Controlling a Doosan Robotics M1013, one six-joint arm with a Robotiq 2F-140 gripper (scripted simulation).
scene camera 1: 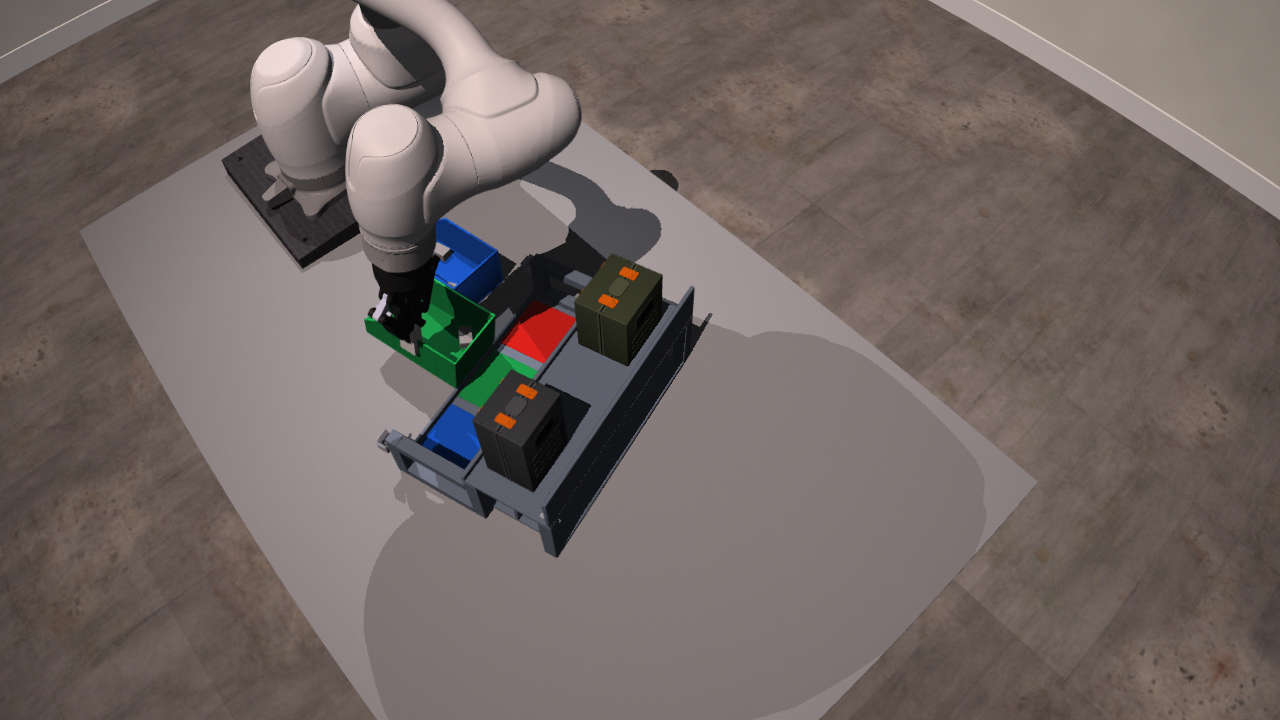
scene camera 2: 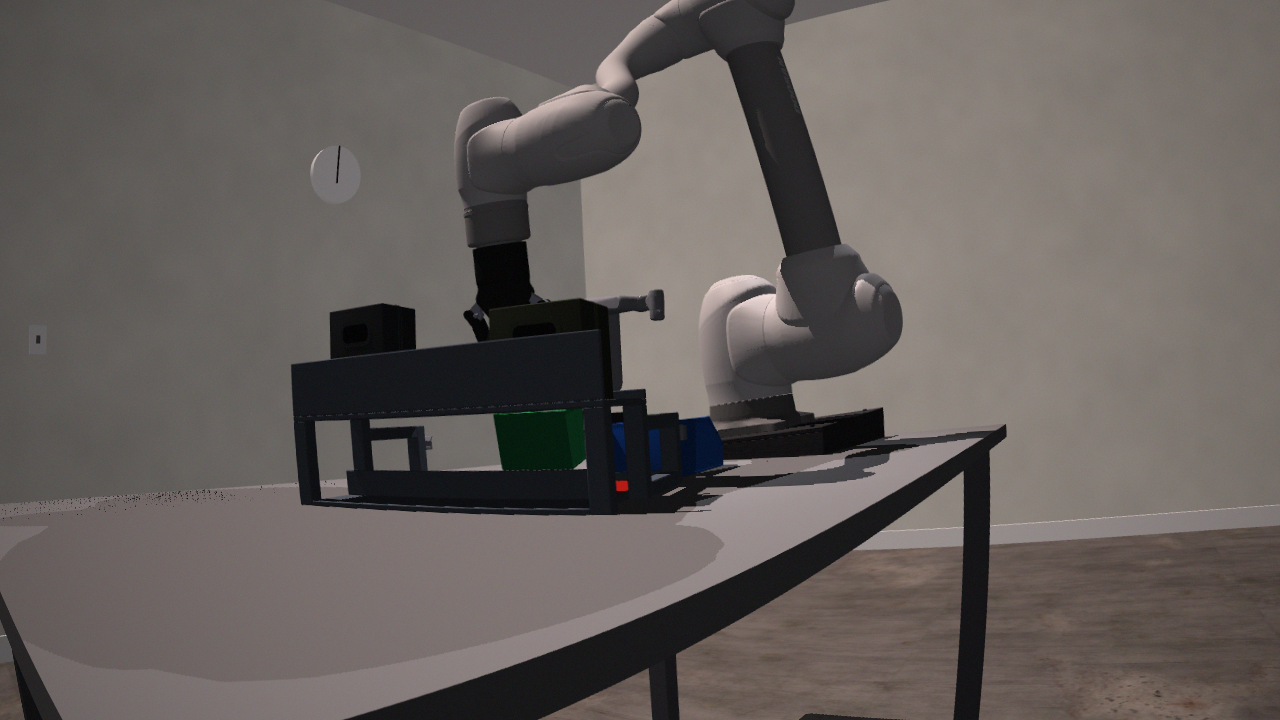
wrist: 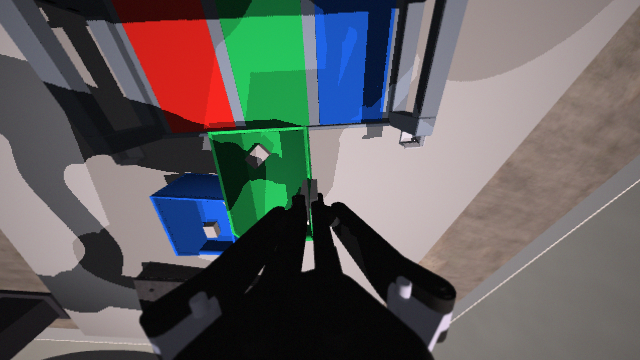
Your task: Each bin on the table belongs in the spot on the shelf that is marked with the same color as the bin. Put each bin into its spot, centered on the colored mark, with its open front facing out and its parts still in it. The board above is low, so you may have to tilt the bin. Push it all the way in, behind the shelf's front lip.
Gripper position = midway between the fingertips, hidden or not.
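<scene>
My gripper point(scene camera 2: 522, 425), point(scene camera 1: 411, 346) and point(wrist: 310, 189) is visible. Olive case point(scene camera 1: 616, 312) and point(scene camera 2: 570, 315); in the wrist view the olive case is out of frame. Black case point(scene camera 1: 521, 429) and point(scene camera 2: 380, 328); in the wrist view the black case is out of frame.
</scene>
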